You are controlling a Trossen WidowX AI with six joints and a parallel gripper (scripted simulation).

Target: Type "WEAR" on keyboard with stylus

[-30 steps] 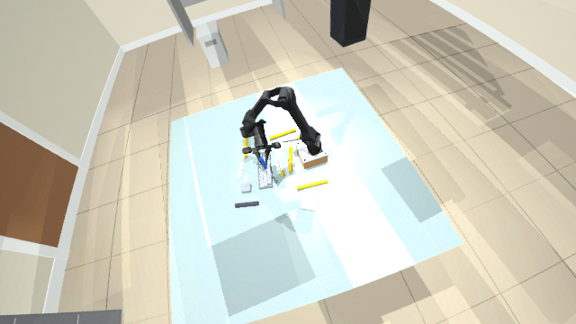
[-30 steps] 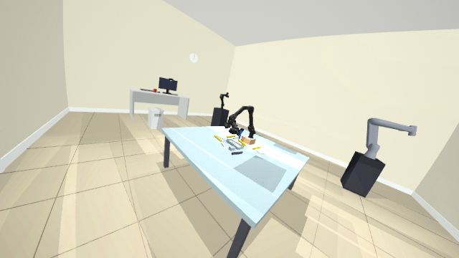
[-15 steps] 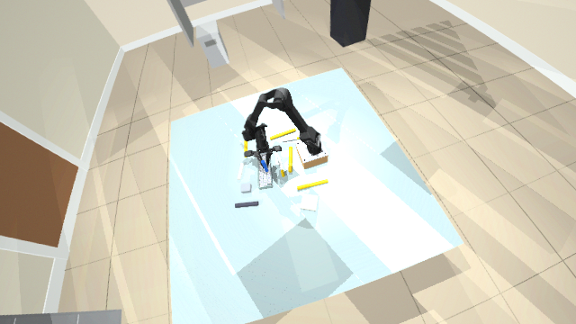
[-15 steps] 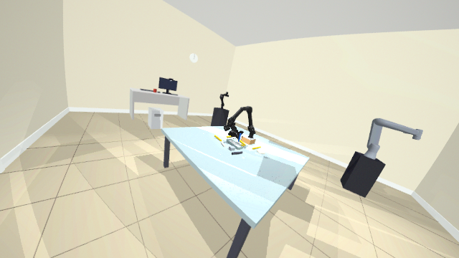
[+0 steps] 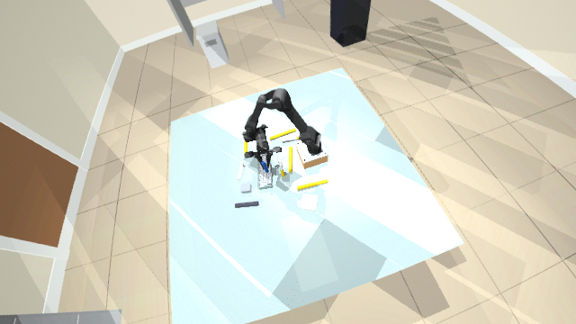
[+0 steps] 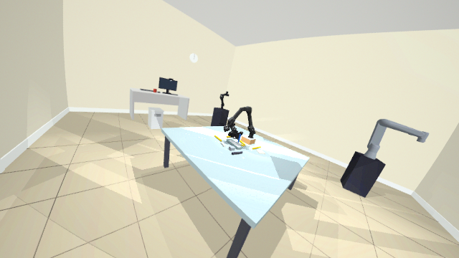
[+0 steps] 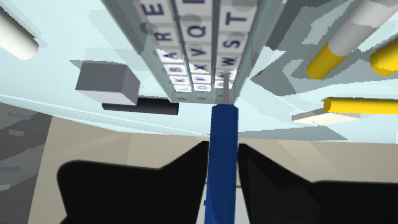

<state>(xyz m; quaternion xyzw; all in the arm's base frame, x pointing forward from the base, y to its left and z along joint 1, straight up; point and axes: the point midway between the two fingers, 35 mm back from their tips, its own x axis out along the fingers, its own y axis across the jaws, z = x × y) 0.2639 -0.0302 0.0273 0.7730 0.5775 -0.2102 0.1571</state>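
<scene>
Now: gripper tip 13 cm short of the grey block, 2 cm to the right of it and 6 cm above it. From my gripper tip the other things lie so: dark bar: 16 cm ahead, 11 cm to the left, 7 cm below; then white flat tile: 13 cm behind, 23 cm to the left, 7 cm below; then blue stylus: 1 cm below.
</scene>
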